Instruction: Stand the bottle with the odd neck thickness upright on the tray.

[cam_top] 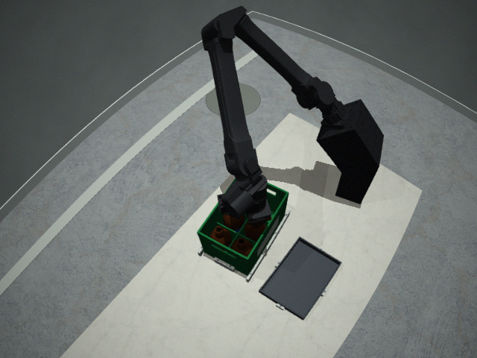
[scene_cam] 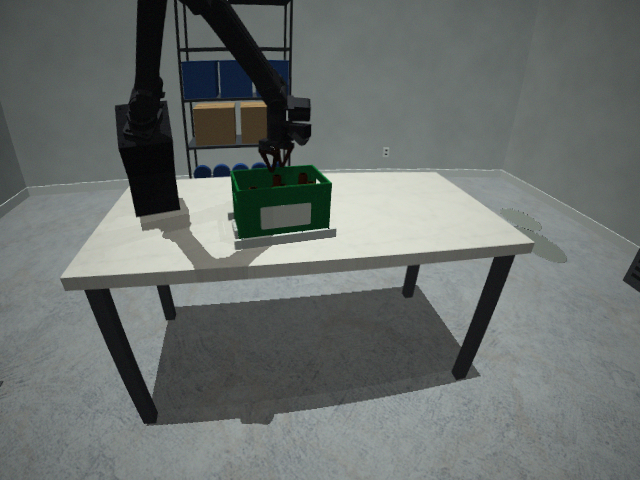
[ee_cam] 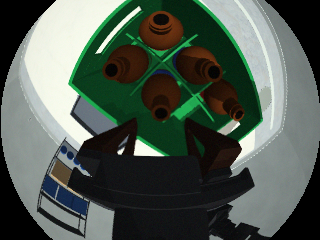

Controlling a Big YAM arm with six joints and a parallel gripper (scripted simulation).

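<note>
My hand is 10 mm short of the crate, 40 mm to the left of it and 110 mm above it. Also, from my hand: tray: 10 mm ahead, 220 mm to the left, 180 mm below.
</note>
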